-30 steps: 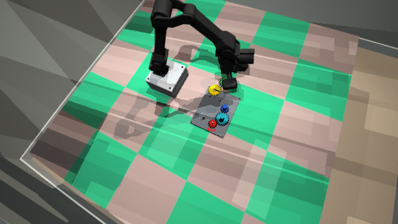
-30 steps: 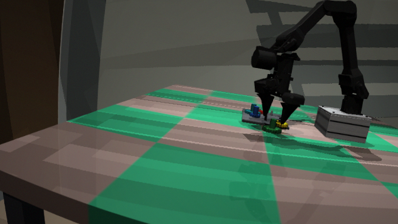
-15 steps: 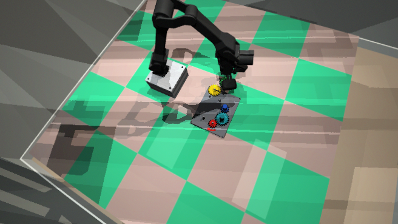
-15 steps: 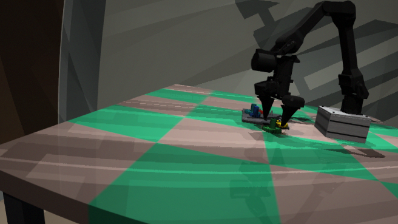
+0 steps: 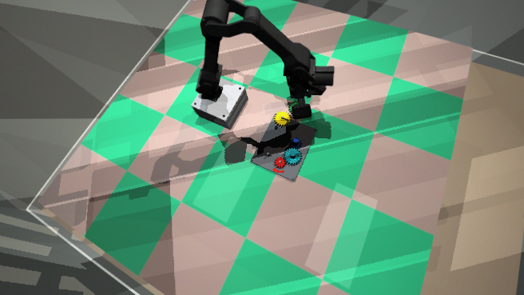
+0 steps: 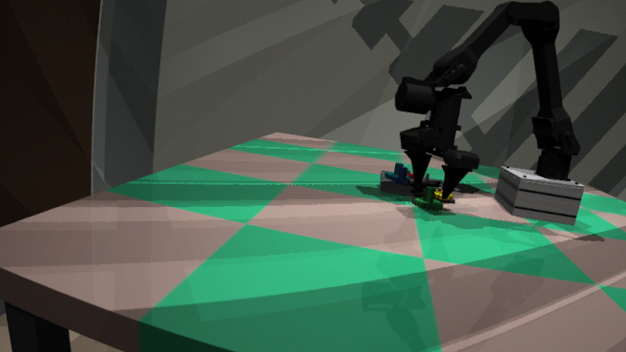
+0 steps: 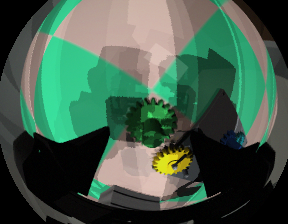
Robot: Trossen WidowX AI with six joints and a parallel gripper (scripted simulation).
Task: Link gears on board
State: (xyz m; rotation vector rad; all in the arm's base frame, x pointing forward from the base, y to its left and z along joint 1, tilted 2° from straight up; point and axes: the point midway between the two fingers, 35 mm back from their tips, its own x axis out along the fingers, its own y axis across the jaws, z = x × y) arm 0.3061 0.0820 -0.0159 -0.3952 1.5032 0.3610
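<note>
The green gear lies 1 cm below my gripper tip. Round my gripper tip: yellow gear (4 cm behind, 7 cm to the right, 1 cm below); then blue gear (4 cm ahead, 14 cm to the right, 1 cm below); then teal gear (5 cm ahead, 19 cm to the right, 1 cm below).
</note>
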